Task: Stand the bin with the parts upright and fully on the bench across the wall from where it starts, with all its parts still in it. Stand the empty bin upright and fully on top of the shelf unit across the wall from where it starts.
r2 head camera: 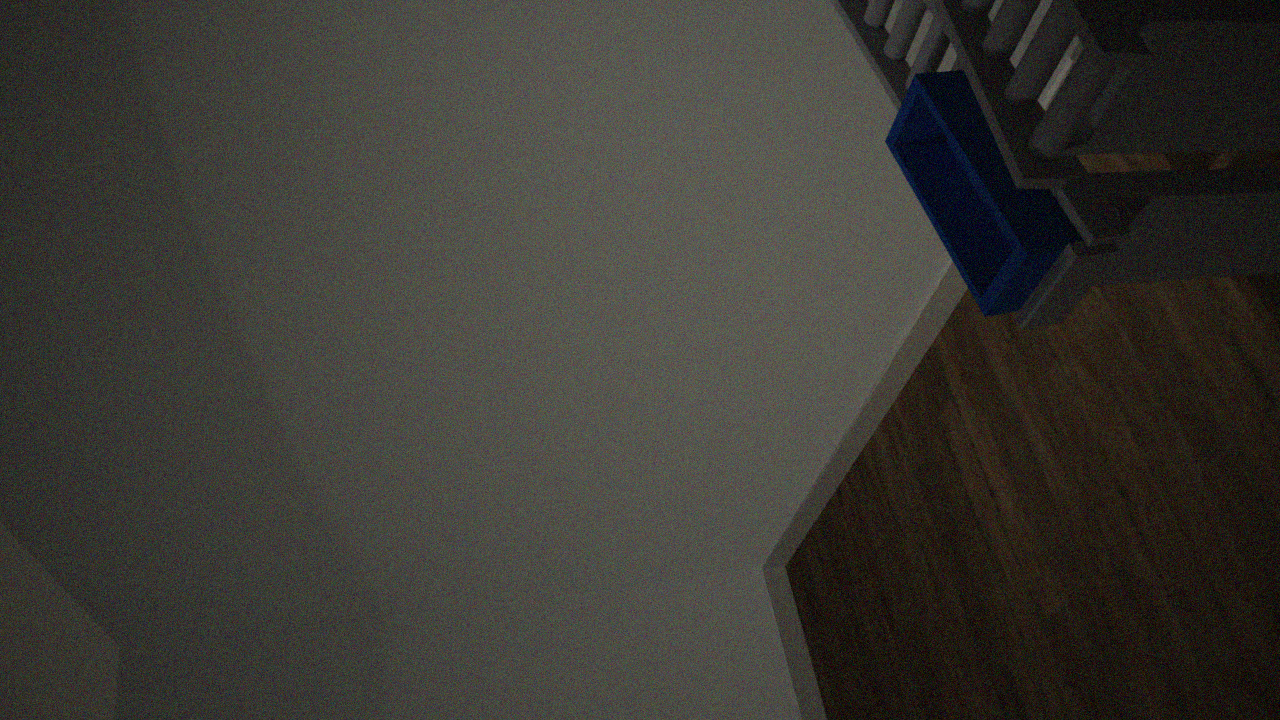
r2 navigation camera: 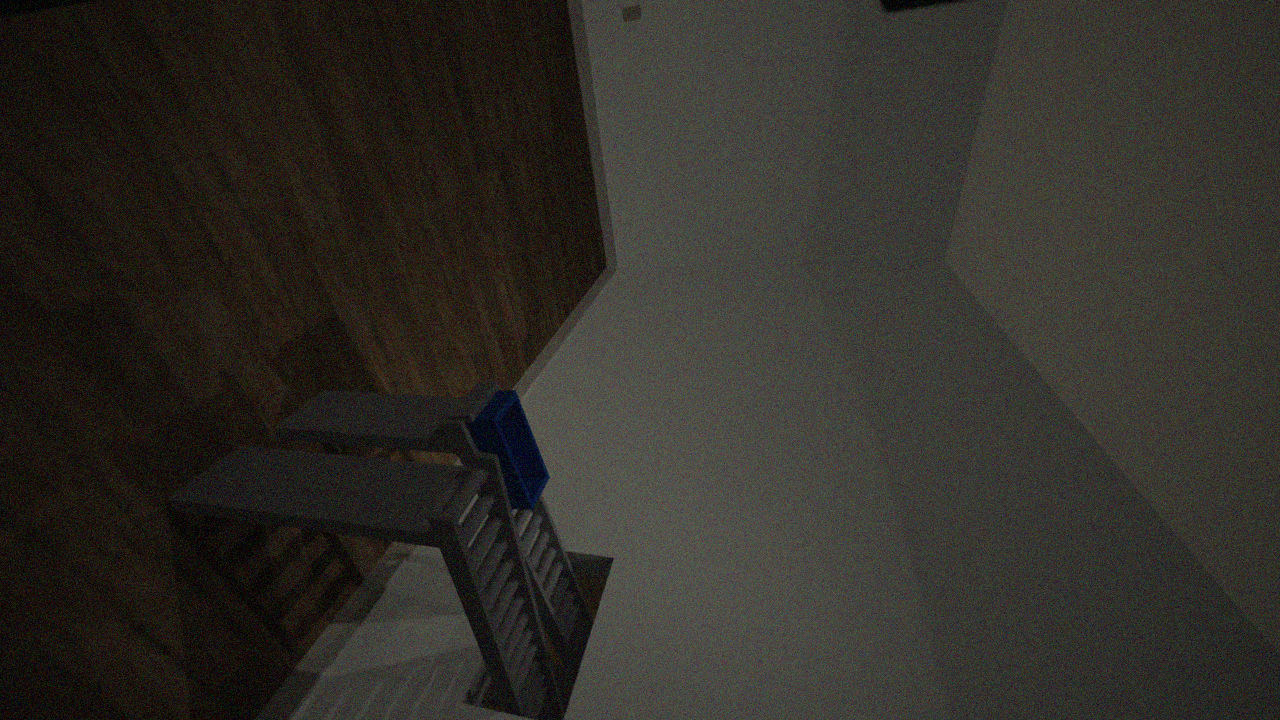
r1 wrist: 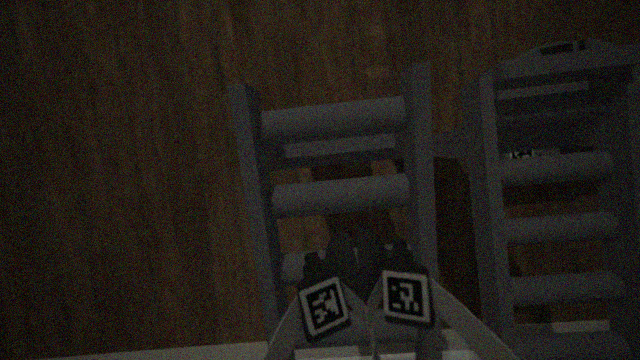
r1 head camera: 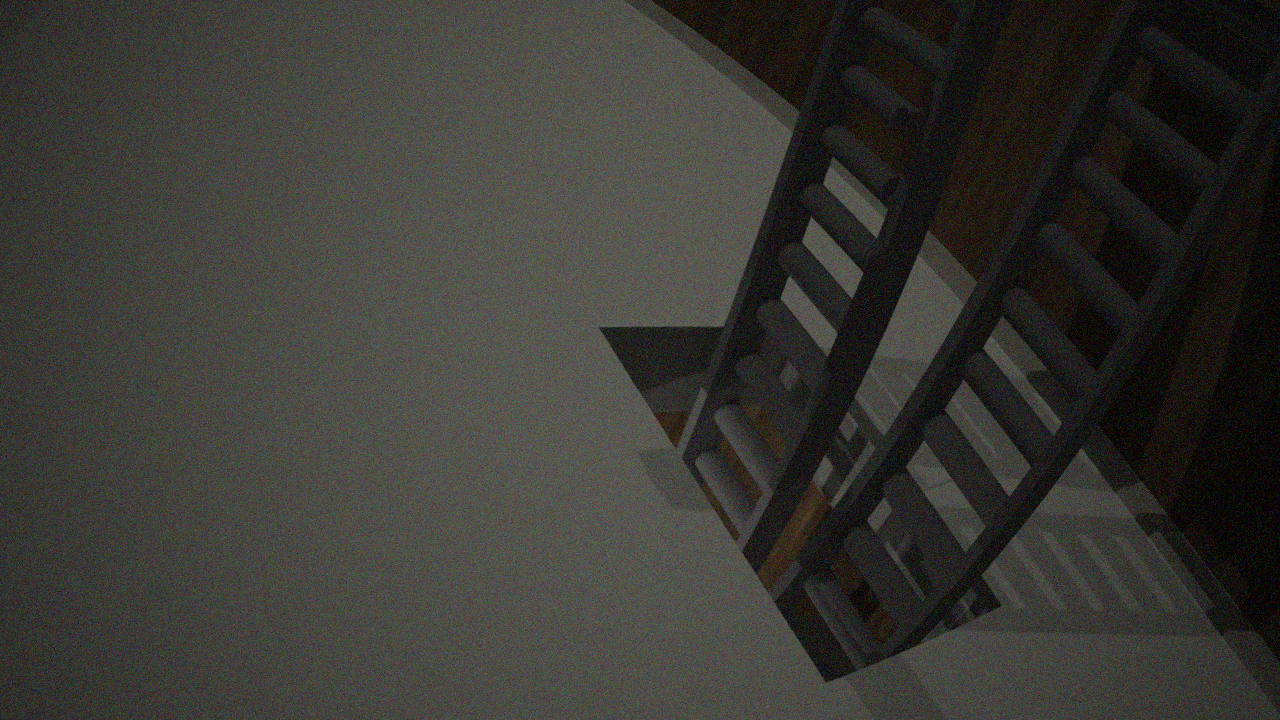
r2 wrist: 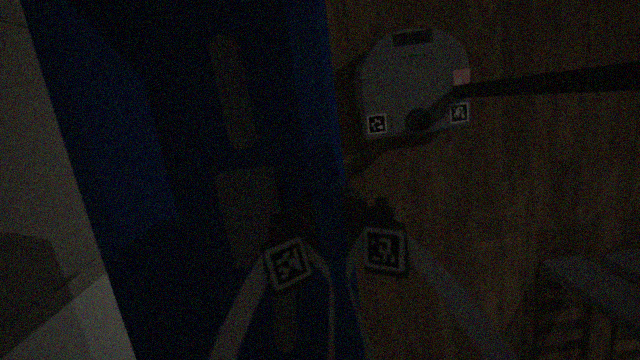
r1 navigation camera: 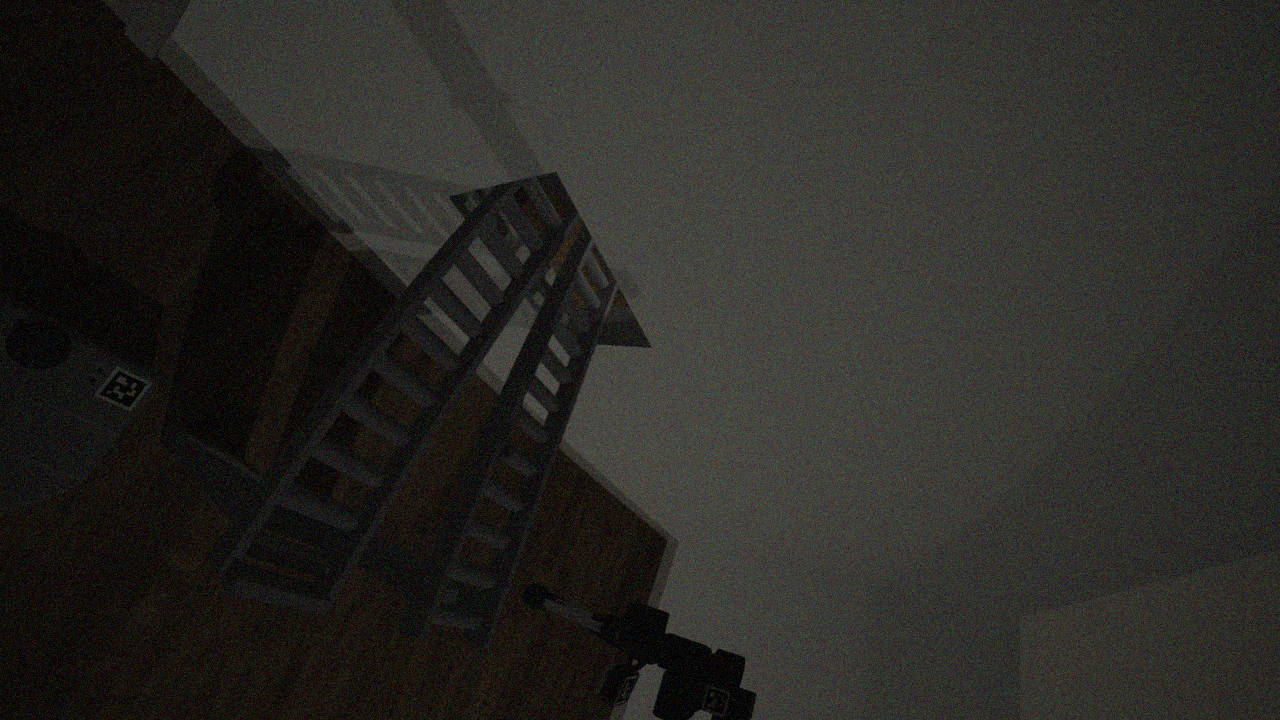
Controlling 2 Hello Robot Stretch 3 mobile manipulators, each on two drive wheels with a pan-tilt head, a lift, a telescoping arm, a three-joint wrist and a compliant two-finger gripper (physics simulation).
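The empty blue bin (r2 head camera: pixel 953 201) (r2 navigation camera: pixel 521 452) sits at the near end of one roller chute (r2 navigation camera: pixel 554 582) (r2 head camera: pixel 1006 143) on r2's side. No parts show inside it. The bin with the parts (r2 wrist: pixel 115 135) fills the left of the r2 wrist view; several dull brown-grey parts (r2 wrist: pixel 247 200) lie in it. My r2 gripper (r2 wrist: pixel 332 220) straddles its blue side wall and is shut on it. My r1 gripper (r1 wrist: pixel 361 255) (r1 navigation camera: pixel 537 595) is shut and empty, above a roller chute (r1 wrist: pixel 420 150). The bench and the shelf unit cannot be made out.
Two roller chutes (r1 head camera: pixel 1029 241) (r1 navigation camera: pixel 358 385) pass through an opening in the pale wall (r1 head camera: pixel 358 268) (r1 navigation camera: pixel 850 268). Grey panels (r2 navigation camera: pixel 313 488) stand by the chutes on r2's side. A robot base (r2 wrist: pixel 410 80) stands on the wooden floor (r2 wrist: pixel 500 190). The rooms are dim.
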